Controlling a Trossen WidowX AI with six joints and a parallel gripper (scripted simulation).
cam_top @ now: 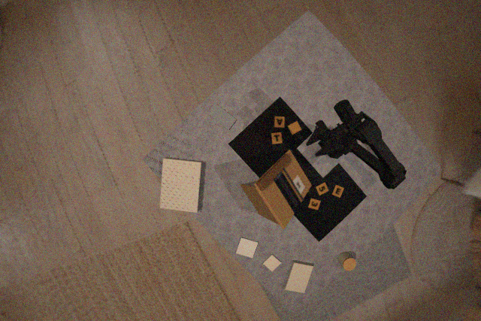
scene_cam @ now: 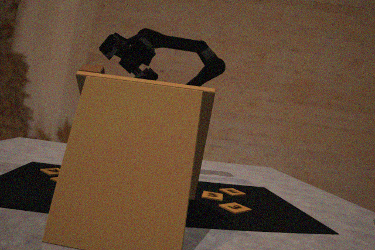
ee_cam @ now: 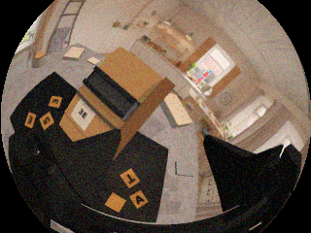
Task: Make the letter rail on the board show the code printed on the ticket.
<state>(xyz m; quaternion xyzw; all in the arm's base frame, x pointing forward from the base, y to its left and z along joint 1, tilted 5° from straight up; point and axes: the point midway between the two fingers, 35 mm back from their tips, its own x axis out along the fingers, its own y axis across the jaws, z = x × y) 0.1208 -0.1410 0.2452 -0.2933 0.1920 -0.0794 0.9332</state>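
The tan letter tile e is 10 mm ahead of my gripper tip, 370 mm to the left of it and 310 mm below it. Also, from my gripper tip: black mat: 30 mm ahead, 130 mm to the left, 310 mm below; grey slab: 120 mm ahead, 400 mm to the right, 310 mm below; white ticket: 130 mm ahead, 140 mm to the left, 230 mm below.
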